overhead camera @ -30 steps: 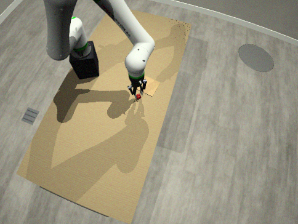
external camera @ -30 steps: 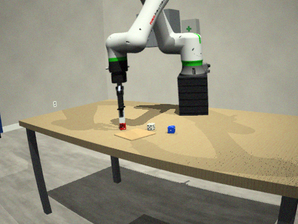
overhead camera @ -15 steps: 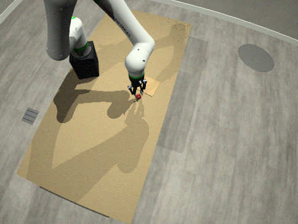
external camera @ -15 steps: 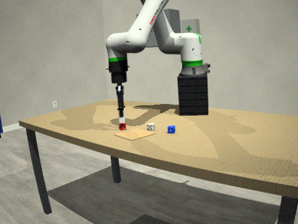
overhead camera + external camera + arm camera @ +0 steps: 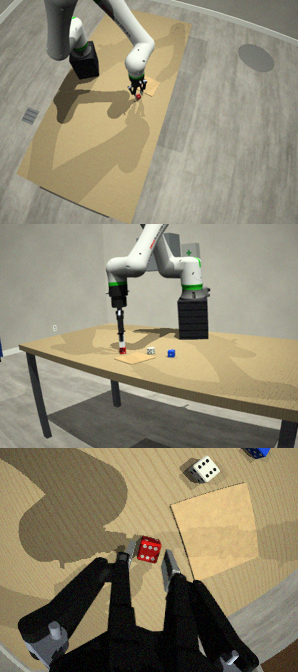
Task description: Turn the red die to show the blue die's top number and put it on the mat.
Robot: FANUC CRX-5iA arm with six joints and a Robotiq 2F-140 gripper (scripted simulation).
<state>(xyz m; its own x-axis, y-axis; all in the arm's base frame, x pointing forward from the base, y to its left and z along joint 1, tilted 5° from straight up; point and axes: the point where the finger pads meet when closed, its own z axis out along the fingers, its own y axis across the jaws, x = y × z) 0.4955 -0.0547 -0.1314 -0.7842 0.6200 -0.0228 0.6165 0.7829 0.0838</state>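
Now: hand 5 cm above the red die. The rest, counted from my hand: blue die: 10 cm behind, 24 cm to the left, 5 cm below; then tan mat: 2 cm ahead, 12 cm to the left, 7 cm below; then white die: 8 cm behind, 12 cm to the left, 5 cm below.
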